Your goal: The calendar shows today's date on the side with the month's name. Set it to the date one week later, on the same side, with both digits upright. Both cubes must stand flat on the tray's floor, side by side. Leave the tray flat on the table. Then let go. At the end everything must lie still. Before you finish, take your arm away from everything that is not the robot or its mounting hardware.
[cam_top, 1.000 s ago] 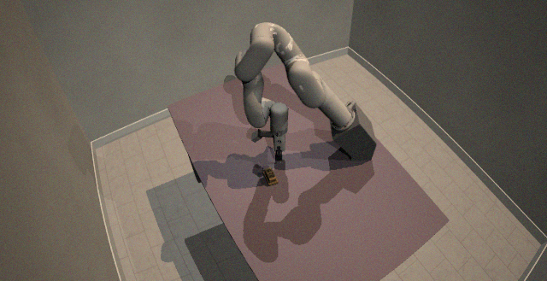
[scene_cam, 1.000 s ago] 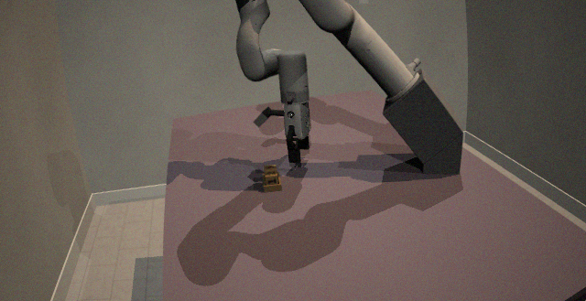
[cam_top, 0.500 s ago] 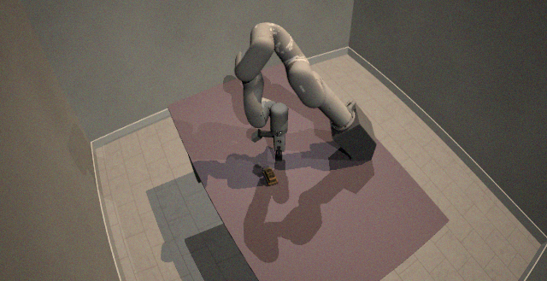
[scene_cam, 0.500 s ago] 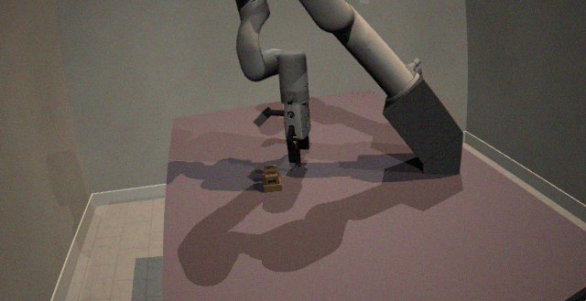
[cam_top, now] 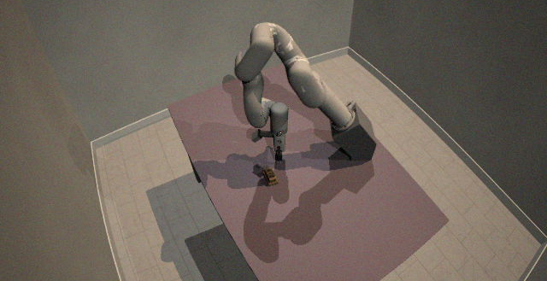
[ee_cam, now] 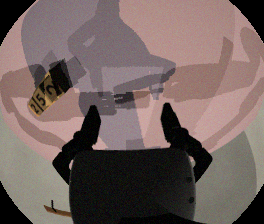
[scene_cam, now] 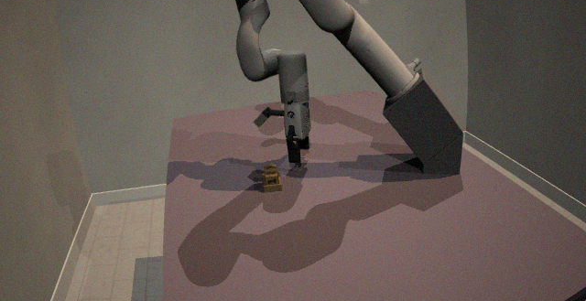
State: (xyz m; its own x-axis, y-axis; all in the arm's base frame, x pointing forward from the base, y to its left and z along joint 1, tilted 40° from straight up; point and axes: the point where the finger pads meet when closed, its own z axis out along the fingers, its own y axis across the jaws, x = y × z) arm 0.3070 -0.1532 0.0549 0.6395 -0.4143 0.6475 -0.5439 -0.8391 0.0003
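The yellow digit cube is 110 mm ahead of my hand, 60 mm to the left of it and 10 mm below it. The rest, counted from my hand: tray (110 mm ahead, 80 mm to the left, 30 mm below).
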